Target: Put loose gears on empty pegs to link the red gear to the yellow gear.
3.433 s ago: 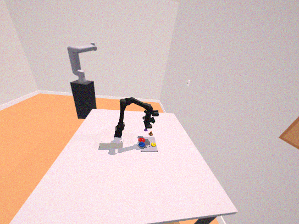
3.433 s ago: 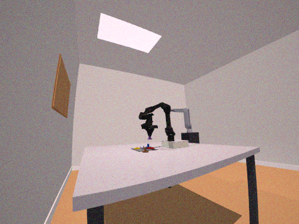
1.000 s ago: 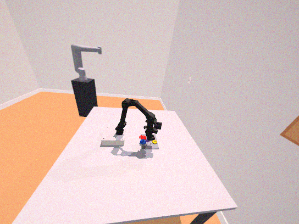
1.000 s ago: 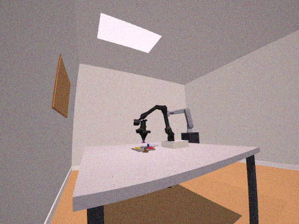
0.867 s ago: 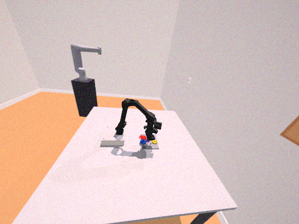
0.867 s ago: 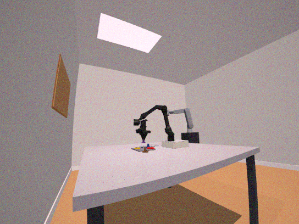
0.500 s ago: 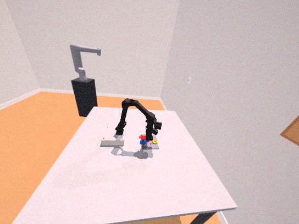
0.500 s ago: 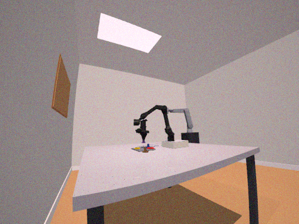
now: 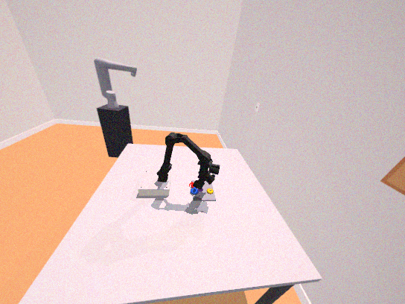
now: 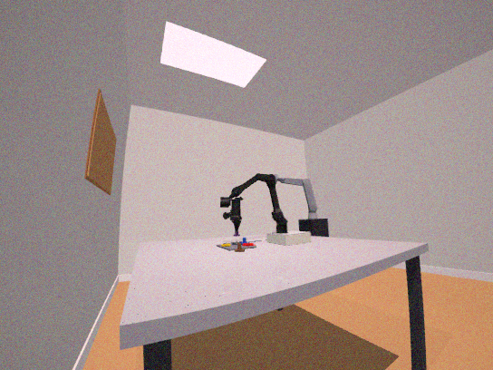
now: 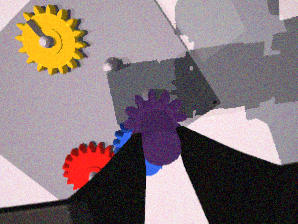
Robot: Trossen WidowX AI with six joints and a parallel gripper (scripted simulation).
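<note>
My gripper tip is now 6 cm above the blue gear, 4 cm past it and 3 cm to the right of it. From my gripper tip the other things lie so: yellow gear 8 cm ahead, 7 cm below, 4 cm to the left; purple gear 1 cm below; red gear 9 cm to the left, 7 cm below, 4 cm behind.
</note>
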